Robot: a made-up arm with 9 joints.
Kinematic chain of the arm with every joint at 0, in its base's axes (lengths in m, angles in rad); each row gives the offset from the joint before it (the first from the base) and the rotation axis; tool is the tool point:
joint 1: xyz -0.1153 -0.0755 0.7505 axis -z
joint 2: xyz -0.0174 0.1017 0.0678 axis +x
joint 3: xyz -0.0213 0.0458 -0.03 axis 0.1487 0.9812 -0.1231
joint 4: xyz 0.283 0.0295 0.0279 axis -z
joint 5: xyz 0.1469 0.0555 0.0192 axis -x
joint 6: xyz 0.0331 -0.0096 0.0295 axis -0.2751 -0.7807 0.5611
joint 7: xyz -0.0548 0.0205 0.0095 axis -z
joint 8: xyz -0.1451 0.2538 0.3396 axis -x
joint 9: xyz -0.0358 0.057 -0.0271 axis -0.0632 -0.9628 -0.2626
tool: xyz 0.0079 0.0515 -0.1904
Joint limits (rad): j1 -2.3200..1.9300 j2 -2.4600..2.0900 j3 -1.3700..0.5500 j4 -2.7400..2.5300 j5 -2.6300..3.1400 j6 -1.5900..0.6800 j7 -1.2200..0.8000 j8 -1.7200..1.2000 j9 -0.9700..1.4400
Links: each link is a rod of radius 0.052 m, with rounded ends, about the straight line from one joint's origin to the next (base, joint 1, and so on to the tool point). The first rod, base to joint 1, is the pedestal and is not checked.
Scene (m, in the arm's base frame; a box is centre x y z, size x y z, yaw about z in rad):
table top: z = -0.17
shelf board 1: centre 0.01 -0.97 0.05 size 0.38 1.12 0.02 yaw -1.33
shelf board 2: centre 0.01 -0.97 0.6 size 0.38 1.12 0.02 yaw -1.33
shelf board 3: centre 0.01 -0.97 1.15 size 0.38 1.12 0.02 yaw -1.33
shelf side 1: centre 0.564 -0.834 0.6 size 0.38 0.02 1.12 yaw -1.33
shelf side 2: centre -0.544 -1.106 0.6 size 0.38 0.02 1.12 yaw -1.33
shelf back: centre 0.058 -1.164 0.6 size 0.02 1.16 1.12 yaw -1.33
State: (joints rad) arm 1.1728 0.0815 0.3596 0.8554 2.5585 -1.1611 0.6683 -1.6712 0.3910
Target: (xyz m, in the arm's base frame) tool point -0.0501 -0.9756 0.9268
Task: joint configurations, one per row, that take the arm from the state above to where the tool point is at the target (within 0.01 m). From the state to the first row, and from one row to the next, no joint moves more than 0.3 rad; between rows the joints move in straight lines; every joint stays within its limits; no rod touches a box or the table.
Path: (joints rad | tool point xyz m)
1: 1.1222 0.1976 0.4231 1.0714 2.5500 -1.1515 0.7111 -1.4786 0.3924 | -0.2251 -0.7683 0.2569
2: 1.0716 0.3137 0.4865 1.2874 2.5415 -1.1418 0.7538 -1.2861 0.3938 | -0.3015 -0.6137 0.2388
3: 1.0209 0.4298 0.5500 1.5034 2.5329 -1.1322 0.7966 -1.0935 0.3952 | -0.3541 -0.4545 0.2559
4: 0.7534 0.2326 0.3397 1.5508 2.4089 -1.3611 0.7983 -0.9150 0.5430 | -0.2802 -0.6387 0.5961
5: 0.4859 0.0354 0.1294 1.5983 2.2849 -1.5900 0.8000 -0.7366 0.6908 | -0.1407 -0.6068 0.9268
6: 0.6722 -0.0083 0.0937 1.3890 2.3623 -1.5253 0.8000 -1.0124 0.6292 | -0.1192 -0.7353 0.9365
7: 0.8585 -0.0519 0.0580 1.1797 2.4398 -1.4607 0.8000 -1.2882 0.5675 | -0.0875 -0.8612 0.9398
8: 1.0448 -0.0956 0.0222 0.9703 2.5172 -1.3960 0.8000 -1.5641 0.5059 | -0.0501 -0.9756 0.9268

